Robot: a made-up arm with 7 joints.
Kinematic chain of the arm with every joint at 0, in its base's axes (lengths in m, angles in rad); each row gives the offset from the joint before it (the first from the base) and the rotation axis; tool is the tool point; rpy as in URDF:
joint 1: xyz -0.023 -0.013 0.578 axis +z
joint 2: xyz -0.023 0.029 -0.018 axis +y
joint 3: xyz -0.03 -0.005 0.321 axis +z
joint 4: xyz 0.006 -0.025 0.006 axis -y
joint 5: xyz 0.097 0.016 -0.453 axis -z
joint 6: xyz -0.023 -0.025 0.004 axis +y
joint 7: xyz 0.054 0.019 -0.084 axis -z
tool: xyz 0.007 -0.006 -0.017 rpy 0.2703 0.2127 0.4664
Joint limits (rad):
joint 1: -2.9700..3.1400
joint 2: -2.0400..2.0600
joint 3: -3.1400..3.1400
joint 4: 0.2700..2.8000
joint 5: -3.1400..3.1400
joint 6: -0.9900..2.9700
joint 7: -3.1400..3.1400
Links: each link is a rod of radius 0.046 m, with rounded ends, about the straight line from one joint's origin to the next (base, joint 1, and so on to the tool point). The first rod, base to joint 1, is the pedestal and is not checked.
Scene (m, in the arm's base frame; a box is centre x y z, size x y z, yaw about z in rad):
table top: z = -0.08
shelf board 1: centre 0 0.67 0 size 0.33 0.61 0.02 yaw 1.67
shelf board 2: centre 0 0.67 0.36 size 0.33 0.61 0.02 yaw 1.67
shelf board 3: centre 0 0.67 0.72 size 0.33 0.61 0.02 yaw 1.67
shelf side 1: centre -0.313 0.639 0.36 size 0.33 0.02 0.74 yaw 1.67
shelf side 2: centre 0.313 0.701 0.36 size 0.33 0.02 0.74 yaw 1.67
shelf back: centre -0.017 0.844 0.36 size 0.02 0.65 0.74 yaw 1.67
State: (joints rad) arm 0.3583 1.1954 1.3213 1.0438 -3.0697 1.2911 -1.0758
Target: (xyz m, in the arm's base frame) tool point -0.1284 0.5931 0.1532
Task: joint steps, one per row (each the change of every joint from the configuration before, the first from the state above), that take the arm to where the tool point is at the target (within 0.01 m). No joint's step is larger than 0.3 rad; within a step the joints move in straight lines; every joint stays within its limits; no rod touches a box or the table.
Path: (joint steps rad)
1: -0.1449 -0.0089 0.0292 -0.1934 -0.0176 0.2451 -0.0096
2: -0.1450 -0.0090 0.0293 -0.1935 -0.0175 0.2450 -0.0095
3: -0.1449 -0.0089 0.0292 -0.1935 -0.0176 0.2451 -0.0096
4: -0.1450 -0.0089 0.0293 -0.1934 -0.0176 0.2451 -0.0095
5: 0.1905 0.1022 -0.1848 0.1569 0.0479 -0.2567 0.0075
6: 0.1905 0.1022 -0.1847 0.1569 0.0479 -0.2568 0.0076
7: 0.1905 0.1023 -0.1848 0.1570 0.0479 -0.2567 0.0076
8: 0.1905 0.1022 -0.1847 0.1569 0.0479 -0.2567 0.0076
9: 0.0931 0.1005 0.1093 0.2094 -0.0258 -0.0045 0.0044
10: 0.0931 0.1004 0.1092 0.2094 -0.0257 -0.0046 0.0044
11: 0.0931 0.1005 0.1093 0.2095 -0.0258 -0.0045 0.0044

